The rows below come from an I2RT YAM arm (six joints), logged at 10 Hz.
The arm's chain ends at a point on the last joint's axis. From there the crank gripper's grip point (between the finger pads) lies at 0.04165 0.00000 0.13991 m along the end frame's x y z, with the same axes.
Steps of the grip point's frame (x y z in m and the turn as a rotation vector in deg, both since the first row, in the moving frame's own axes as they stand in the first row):
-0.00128 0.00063 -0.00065 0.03 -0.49 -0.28
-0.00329 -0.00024 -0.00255 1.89 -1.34 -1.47
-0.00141 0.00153 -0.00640 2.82 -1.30 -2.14
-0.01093 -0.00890 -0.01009 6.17 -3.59 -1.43
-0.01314 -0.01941 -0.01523 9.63 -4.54 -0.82
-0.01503 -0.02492 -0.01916 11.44 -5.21 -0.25
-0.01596 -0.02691 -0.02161 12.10 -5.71 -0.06
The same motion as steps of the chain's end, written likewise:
-0.00008 0.00090 -0.00100 0.03 -0.49 -0.28
0.00007 0.00542 -0.00339 1.89 -1.34 -1.47
0.00193 0.00993 -0.00710 2.82 -1.30 -2.14
-0.00190 0.00719 -0.01155 6.17 -3.59 -1.43
-0.00182 0.00476 -0.01605 9.63 -4.54 -0.82
-0.00218 0.00332 -0.01955 11.44 -5.21 -0.25
-0.00192 0.00284 -0.02192 12.10 -5.71 -0.06

